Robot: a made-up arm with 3 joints.
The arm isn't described. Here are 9 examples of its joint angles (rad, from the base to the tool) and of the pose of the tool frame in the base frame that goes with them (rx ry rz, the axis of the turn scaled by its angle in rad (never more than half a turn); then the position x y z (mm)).
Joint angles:
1: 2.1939 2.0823 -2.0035
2: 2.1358 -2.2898 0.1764
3: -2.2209 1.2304 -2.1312
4: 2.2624 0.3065 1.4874
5: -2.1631 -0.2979 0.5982
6: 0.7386 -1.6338 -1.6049
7: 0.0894 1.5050 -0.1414
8: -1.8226 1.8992 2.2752
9: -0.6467 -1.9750 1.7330
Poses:
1: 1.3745 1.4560 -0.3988 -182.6 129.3 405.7
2: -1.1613 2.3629 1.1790 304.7 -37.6 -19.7
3: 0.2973 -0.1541 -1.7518 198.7 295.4 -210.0
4: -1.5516 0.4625 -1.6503 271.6 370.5 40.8
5: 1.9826 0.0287 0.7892 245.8 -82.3 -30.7
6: 0.7255 -0.6316 1.4872 329.3 256.7 -225.5
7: -0.1782 -0.1808 -1.4974 29.4 -11.1 138.4
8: -1.6074 -1.4782 -0.5189 -74.3 -315.3 -154.5
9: -1.1641 0.5378 1.5350 263.3 4.3 634.7
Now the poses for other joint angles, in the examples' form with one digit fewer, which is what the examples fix.
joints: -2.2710 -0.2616 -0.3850
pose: 2.272 -0.499 -0.300 318 106 128
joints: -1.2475 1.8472 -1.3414
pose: -0.285 0.137 -1.635 -56 54 -94
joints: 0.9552 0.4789 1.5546
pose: -0.381 1.179 -1.036 250 201 501
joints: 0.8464 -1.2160 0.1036
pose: -0.799 0.600 1.105 350 37 175
